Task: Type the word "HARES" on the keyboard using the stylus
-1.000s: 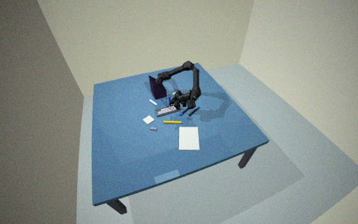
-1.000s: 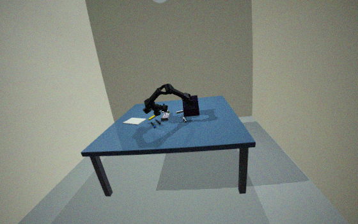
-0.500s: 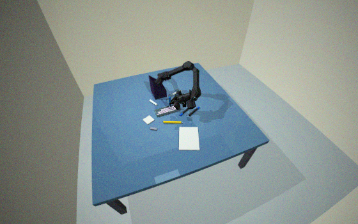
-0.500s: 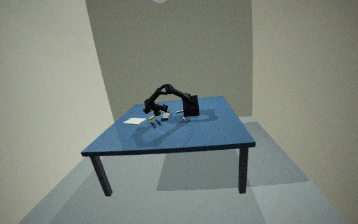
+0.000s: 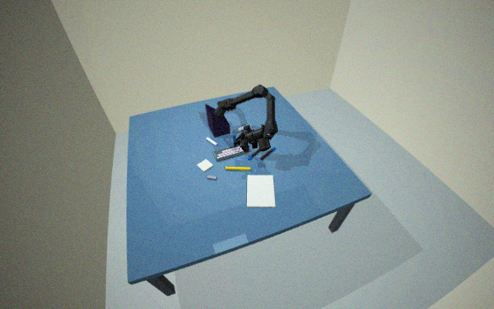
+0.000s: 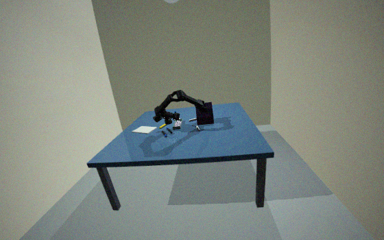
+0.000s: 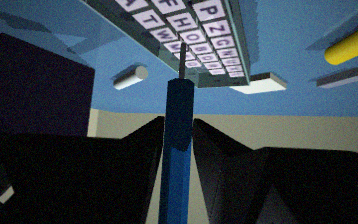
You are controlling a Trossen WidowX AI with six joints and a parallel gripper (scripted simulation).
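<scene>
Right now my gripper tip is 1 cm above the blue stylus. The rest, counted from my gripper tip: yellow marker (14 cm ahead, 5 cm to the right, 8 cm below); small white block (2 cm ahead, 21 cm to the right, 8 cm below); small grey piece (13 cm ahead, 21 cm to the right, 8 cm below).
</scene>
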